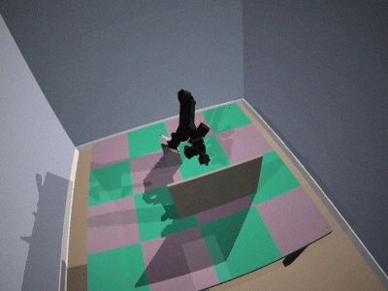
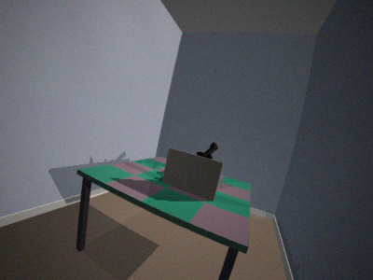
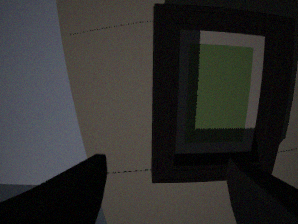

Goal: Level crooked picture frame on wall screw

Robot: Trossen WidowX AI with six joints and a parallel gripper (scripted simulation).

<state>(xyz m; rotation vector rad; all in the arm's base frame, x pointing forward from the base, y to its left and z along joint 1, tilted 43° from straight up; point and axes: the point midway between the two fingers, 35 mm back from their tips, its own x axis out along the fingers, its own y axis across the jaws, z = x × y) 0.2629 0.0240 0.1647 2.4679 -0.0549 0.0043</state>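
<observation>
My gripper tip is 130 mm short of the picture frame, 50 mm above it and 10 mm to the right of it. The rest, counted from my gripper tip: wall panel: 140 mm ahead, 60 mm below, 10 mm to the left.
</observation>
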